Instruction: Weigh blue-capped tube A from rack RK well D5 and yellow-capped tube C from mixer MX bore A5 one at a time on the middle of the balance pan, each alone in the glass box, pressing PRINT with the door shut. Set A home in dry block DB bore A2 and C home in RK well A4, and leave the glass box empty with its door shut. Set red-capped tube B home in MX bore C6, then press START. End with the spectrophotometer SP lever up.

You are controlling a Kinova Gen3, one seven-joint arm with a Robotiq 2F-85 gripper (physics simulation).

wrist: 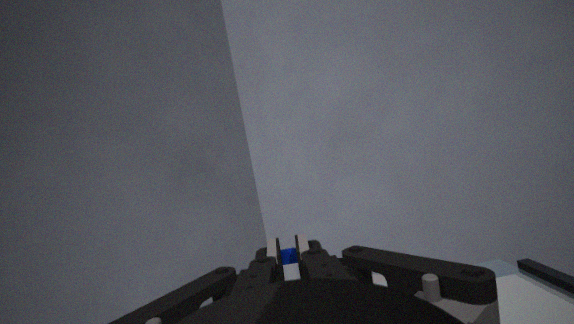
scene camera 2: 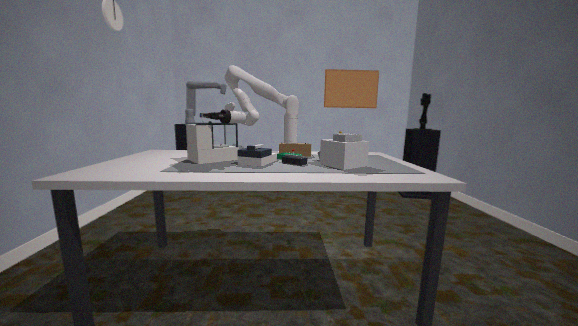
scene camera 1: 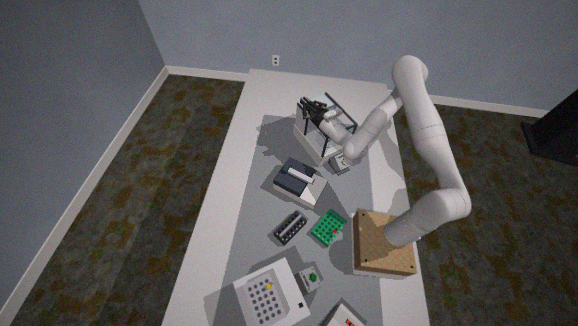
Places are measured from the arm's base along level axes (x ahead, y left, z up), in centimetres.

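Where they show: gripper, between the fingertips: (wrist: 289,252) (scene camera 2: 200,115) (scene camera 1: 302,98); arm's base, origin of its link: (scene camera 2: 290,143) (scene camera 1: 395,234).
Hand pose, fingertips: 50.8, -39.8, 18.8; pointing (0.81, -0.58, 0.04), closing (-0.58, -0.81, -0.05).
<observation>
Things, the pixels of their centre, and the offset from my fingertips, as dx, dy, dz. "*": a spot on its surface instead.
- blue-capped tube, middle of its body: (wrist: 294,289) -0.7, +0.6, -2.0
- balance, middle of its body: (scene camera 1: 327,133) (scene camera 2: 218,140) -14.6, +2.5, -14.6
- yellow-capped tube, middle of its body: (scene camera 1: 269,287) (scene camera 2: 340,135) -11.5, +72.6, -9.7
- white mixer, middle of its body: (scene camera 1: 283,292) (scene camera 2: 338,148) -16.0, +72.1, -17.2
- red-capped tube, middle of its body: (scene camera 1: 334,232) (scene camera 2: 293,153) -28.4, +45.3, -22.6
- green rack, a spot on its surface: (scene camera 1: 327,243) * -26.8, +50.2, -22.8
- navy-topped instrument, middle of its body: (scene camera 1: 301,181) (scene camera 2: 258,153) -9.5, +28.2, -20.6
- black block, middle of its body: (scene camera 1: 290,227) (scene camera 2: 294,159) -11.2, +48.4, -23.3
- green button, middle of its body: (scene camera 1: 312,277) -24.2, +64.4, -19.4
- device with red marks, a spot on its surface: (scene camera 1: 349,322) * -39.2, +73.4, -20.9
My gripper (scene camera 1: 303,101) (scene camera 2: 202,115) (wrist: 289,252) is shut on the blue-capped tube (wrist: 289,256), whose blue cap shows between the fingertips. The gripper points roughly sideways, above the balance (scene camera 1: 306,144) (scene camera 2: 199,145) and its black-edged glass box (scene camera 1: 342,108) (scene camera 2: 237,136). The arm hides part of the box; its door state is unclear. The yellow-capped tube (scene camera 1: 269,286) (scene camera 2: 340,132) stands in the white mixer (scene camera 1: 293,283) (scene camera 2: 345,154). The red-capped tube (scene camera 1: 335,231) (scene camera 2: 293,151) stands in the green rack (scene camera 1: 327,243).
A small grey box with a knob or button (scene camera 1: 342,162) sits beside the balance. A navy-topped instrument (scene camera 1: 287,182) (scene camera 2: 256,154) carries a light bar. A black block (scene camera 1: 291,227) (scene camera 2: 294,160) lies near the rack. A green button (scene camera 1: 313,277) is beside the mixer. A device with red marks (scene camera 1: 349,322) is partly shown.
</observation>
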